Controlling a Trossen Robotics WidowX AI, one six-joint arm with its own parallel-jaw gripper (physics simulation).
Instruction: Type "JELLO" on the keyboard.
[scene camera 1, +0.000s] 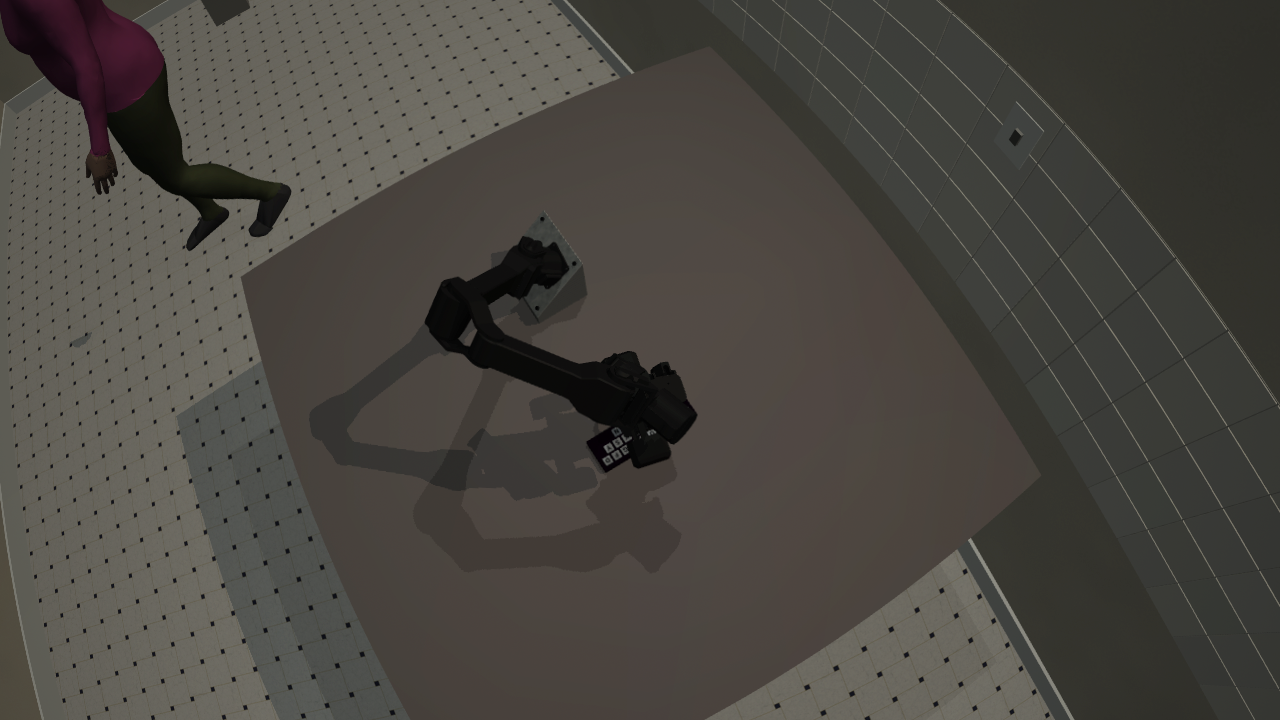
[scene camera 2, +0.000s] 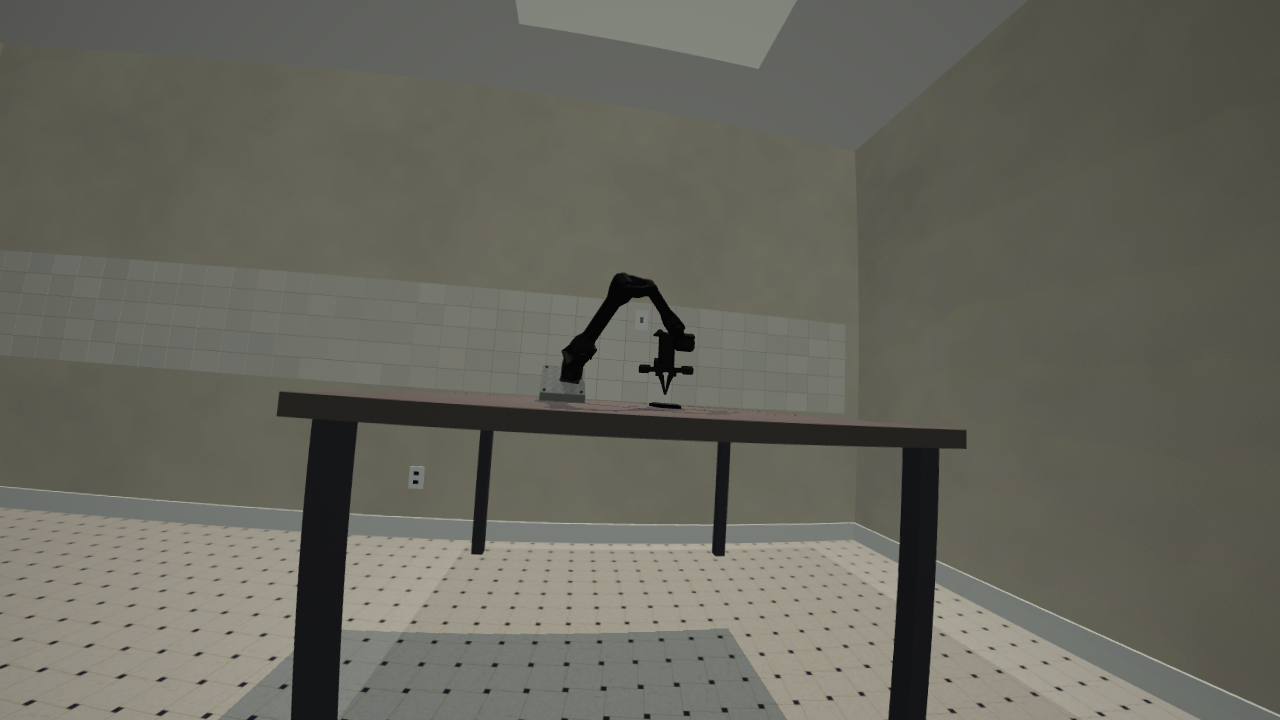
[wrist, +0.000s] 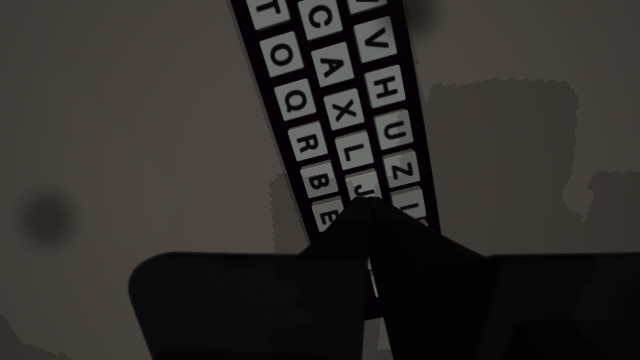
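Pixels of known places: gripper, fingertip midpoint: (scene camera 1: 637, 424) (scene camera 2: 664, 394) (wrist: 365, 209); arm's base at its link origin: (scene camera 1: 551, 265) (scene camera 2: 570, 376).
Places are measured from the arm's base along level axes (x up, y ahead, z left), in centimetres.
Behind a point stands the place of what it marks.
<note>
A small black keyboard (scene camera 1: 602, 441) @(x -7.4, y 31.7, z -5.8 cm) (scene camera 2: 665, 406) @(x -7.9, y 31.5, z -8.3 cm) (wrist: 291, 127) @(x -7.3, y 30.3, z 3.2 cm) with light square keys lies on the table. My gripper (scene camera 2: 665, 392) @(x -4.0, y 32.7, z 0.5 cm) (wrist: 365, 209) @(x -4.0, y 32.7, z 0.5 cm) is shut and empty, pointing down with its tips a little above the keyboard. In the wrist view the tips overlap the lower part of the J key (wrist: 362, 184) @(x -6.8, y 32.9, z 0.3 cm). The L key (wrist: 354, 150) @(x -6.8, y 32.8, z 1.9 cm) shows just above J, the E key (wrist: 327, 214) @(x -6.8, y 31.1, z -0.9 cm) is partly covered at the left of the fingers, and the O key (wrist: 281, 54) @(x -6.8, y 30.6, z 6.2 cm) is at the upper left. In scene camera 1 the arm hides part of the keyboard and the fingertips.
The arm's grey base plate (scene camera 1: 541, 300) @(x -4.0, y 3.6, z -4.1 cm) (scene camera 2: 562, 395) @(x -6.4, y -1.7, z -6.9 cm) stands on the brown table (scene camera 1: 805, 358) @(x -8.5, y 35.1, z 34.6 cm) (scene camera 2: 760, 431) @(x -10.3, y 39.3, z -63.5 cm). Shadows of the arm fall across the table. A person (scene camera 1: 147, 134) in a purple top is on the tiled floor beyond the table's edge.
</note>
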